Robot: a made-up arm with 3 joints. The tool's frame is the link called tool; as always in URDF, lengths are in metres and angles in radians.
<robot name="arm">
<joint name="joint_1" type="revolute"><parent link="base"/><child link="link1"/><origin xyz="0.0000 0.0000 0.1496" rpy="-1.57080 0.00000 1.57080"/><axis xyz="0 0 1"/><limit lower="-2.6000" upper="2.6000"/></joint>
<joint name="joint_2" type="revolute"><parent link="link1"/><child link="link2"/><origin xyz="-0.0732 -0.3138 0.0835" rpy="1.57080 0.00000 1.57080"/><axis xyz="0 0 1"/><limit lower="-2.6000" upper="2.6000"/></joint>
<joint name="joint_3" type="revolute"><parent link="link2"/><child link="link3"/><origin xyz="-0.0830 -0.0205 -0.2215" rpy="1.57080 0.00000 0.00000"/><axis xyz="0 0 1"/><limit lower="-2.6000" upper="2.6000"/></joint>
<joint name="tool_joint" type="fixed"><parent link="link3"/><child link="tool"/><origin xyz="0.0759 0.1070 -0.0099" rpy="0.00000 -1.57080 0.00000"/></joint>
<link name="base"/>
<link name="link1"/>
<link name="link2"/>
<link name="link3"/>
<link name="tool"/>
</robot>
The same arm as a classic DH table. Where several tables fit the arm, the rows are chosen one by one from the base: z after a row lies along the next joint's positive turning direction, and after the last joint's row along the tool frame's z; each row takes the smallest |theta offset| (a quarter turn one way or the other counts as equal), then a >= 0, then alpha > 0; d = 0 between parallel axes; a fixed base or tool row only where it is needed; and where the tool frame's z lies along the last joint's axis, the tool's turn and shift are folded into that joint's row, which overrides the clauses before.
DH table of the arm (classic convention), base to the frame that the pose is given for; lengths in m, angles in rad. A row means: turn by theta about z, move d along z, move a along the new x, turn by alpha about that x. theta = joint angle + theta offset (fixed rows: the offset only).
base (fixed): d 0.1496, theta0 -1.5708, a 0, alpha 1.5708
joint_1: d 0.0835, theta0 1.5708, a 0.3138, alpha -1.5708
joint_2: d -0.2947, theta0 0, a 0.083, alpha -1.5708
joint_3: d 0.0106, theta0 -1.5708, a 0.107, alpha -1.5708
tool (fixed): d -0.0759, theta0 -1.5708, a 0, alpha 0
Joint limits (rad, base to tool): -2.6..2.6 -2.6..2.6 -2.6..2.6

